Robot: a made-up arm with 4 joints. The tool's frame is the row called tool.
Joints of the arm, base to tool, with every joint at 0 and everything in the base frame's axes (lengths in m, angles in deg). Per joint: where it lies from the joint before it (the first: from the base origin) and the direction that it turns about. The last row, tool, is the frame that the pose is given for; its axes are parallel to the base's.
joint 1: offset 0 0 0.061 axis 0 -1 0
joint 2: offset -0.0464 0.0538 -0.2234 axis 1 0 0
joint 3: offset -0.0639 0.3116 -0.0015 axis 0 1 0
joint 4: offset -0.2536 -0.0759 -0.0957 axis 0 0 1
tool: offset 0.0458 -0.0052 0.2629
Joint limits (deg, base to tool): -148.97..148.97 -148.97..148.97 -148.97..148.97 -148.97..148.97
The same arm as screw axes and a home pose.
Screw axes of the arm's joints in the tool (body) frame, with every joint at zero. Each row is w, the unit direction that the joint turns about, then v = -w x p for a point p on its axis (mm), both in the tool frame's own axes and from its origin. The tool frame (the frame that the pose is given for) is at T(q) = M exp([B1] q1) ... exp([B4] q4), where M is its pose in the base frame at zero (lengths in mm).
B1: w 0 -1 0 v 57.7 0 -318.1
B2: w 1 0 0 v 0 -165.7 230.5
B3: w 0 1 0 v 167.2 0 207.8
B4: w 0 0 1 v 5.2 45.8 0
M: xyz -318.1 284.3 3.3 (mm) quaternion w x y z 1 0 0 0
Joint limits (deg, base to tool): -148.97..148.97 -148.97..148.97 -148.97..148.97 -148.97..148.97

